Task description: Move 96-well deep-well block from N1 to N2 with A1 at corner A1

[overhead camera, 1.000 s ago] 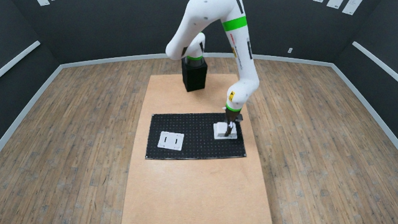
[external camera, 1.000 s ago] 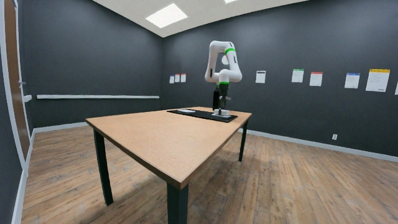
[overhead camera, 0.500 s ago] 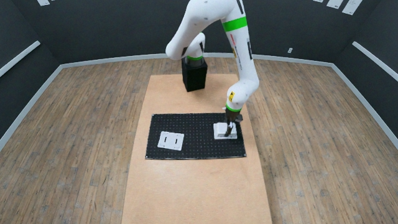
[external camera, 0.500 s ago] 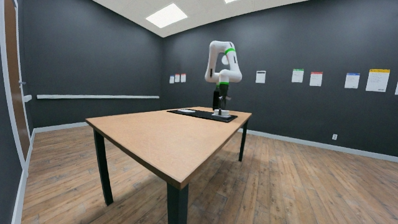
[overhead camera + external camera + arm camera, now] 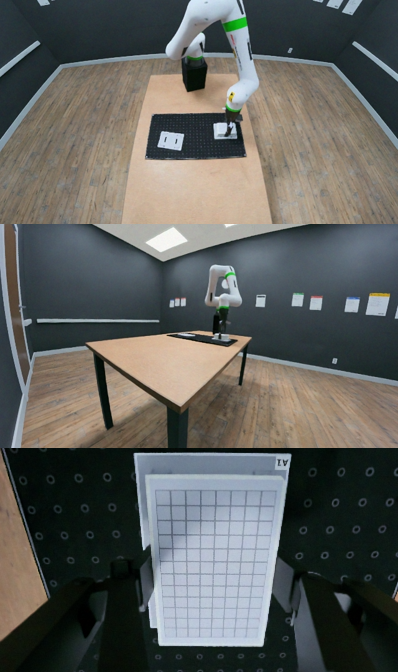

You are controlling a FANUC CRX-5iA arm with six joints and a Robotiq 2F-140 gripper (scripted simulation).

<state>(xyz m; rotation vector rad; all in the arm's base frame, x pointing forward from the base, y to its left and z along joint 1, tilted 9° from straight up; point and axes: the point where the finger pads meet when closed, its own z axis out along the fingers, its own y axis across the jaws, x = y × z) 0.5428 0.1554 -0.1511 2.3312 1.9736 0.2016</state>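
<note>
My hand is 1 cm above the 96-well deep-well block. Round my hand: A1 label: 7 cm to the left, 7 cm ahead, 3 cm below; plate nest N2: 4 cm below; plate nest N1: 40 cm to the right, 4 cm below, 1 cm ahead.
</note>
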